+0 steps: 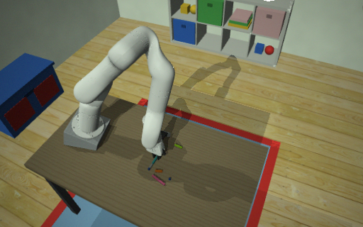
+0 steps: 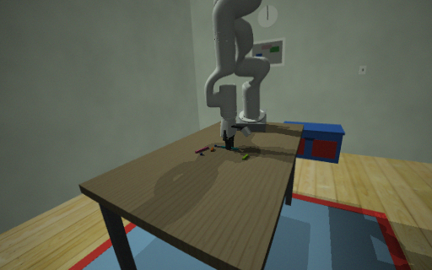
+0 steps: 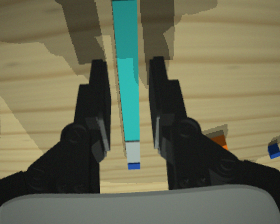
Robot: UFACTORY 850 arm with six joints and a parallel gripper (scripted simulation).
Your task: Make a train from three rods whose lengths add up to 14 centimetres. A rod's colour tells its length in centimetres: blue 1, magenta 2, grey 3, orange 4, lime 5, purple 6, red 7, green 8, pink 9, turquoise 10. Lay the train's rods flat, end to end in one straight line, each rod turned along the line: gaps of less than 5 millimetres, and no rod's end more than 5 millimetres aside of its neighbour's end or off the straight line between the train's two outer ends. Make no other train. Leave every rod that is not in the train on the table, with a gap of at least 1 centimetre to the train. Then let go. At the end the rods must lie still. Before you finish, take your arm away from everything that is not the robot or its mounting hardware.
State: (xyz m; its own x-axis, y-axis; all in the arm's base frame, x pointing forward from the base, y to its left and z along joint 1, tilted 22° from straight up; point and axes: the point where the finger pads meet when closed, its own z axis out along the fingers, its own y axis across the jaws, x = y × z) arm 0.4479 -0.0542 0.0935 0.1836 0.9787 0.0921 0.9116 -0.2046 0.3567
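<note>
The turquoise rod is 2 cm below my hand. Also, from my hand: grey rod (7 cm to the right, 2 cm below, 1 cm behind); orange rod (9 cm to the right, 4 cm ahead, 2 cm below); lime rod (10 cm to the left, 10 cm ahead, 2 cm below).
</note>
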